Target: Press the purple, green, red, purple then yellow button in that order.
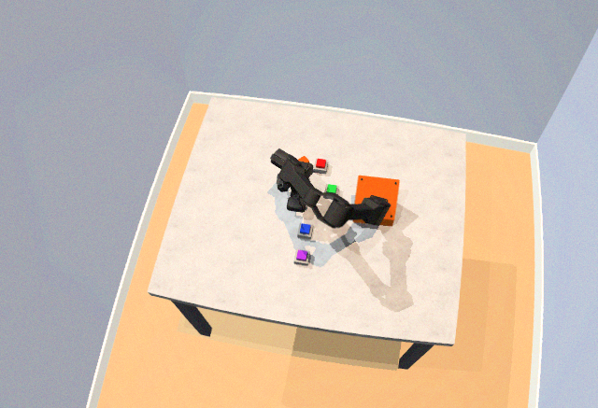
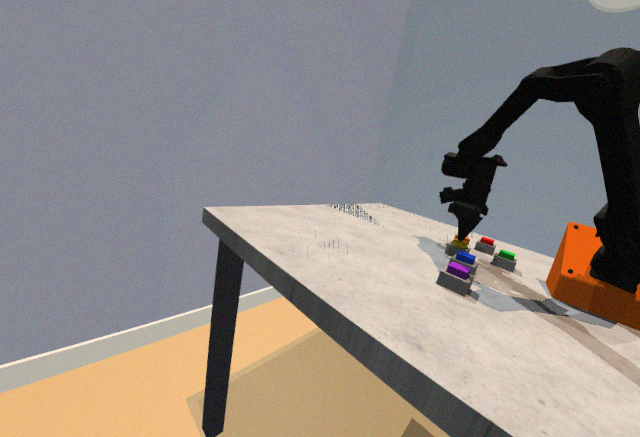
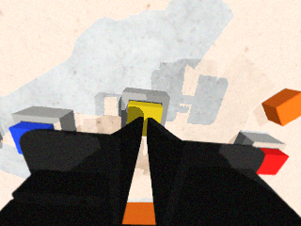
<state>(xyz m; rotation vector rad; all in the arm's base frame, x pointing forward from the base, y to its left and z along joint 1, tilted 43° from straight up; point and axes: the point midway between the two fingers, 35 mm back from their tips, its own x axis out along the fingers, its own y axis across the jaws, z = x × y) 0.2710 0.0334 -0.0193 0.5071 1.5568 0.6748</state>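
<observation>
The yellow button lies 10 mm below my gripper tip. Also, from my gripper tip: green button: 100 mm behind, 70 mm to the right, 10 mm below; then red button: 30 mm behind, 170 mm to the right, 10 mm below; then blue button: 40 mm behind, 110 mm to the left, 10 mm below.
</observation>
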